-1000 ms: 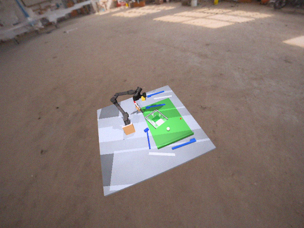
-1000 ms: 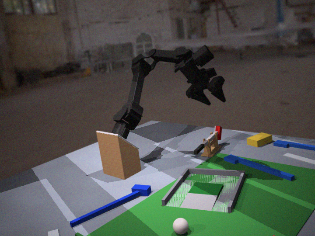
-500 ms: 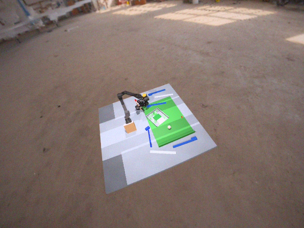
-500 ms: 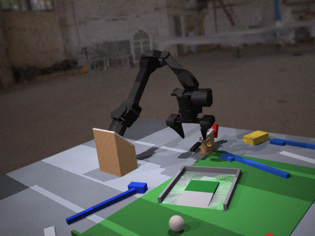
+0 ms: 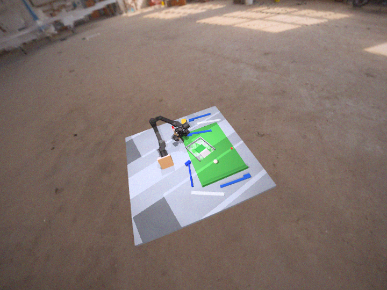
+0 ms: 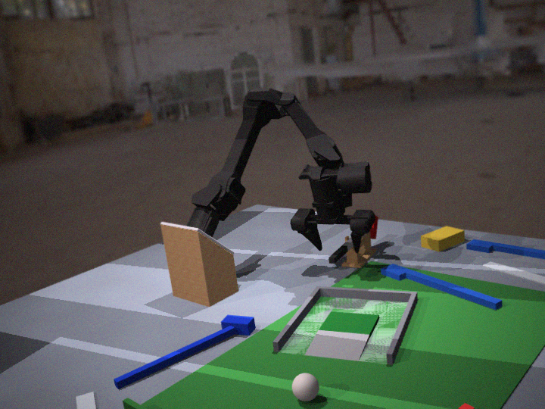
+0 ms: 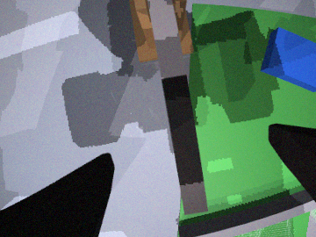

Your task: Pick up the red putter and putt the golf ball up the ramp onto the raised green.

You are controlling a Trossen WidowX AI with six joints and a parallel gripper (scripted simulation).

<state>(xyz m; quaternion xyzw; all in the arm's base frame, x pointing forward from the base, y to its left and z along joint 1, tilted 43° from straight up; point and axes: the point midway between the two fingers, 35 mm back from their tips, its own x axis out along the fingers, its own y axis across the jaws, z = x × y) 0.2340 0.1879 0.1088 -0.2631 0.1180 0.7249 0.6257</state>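
The red putter is 3 cm behind my gripper tip, 11 cm to the left of it and 1 cm below it. Also, from my gripper tip: yellow block (11 cm ahead, 31 cm to the left, 6 cm below); small wooden stool (3 cm behind, 13 cm to the left, 4 cm below); green mat (25 cm ahead, 24 cm to the right, 7 cm below).
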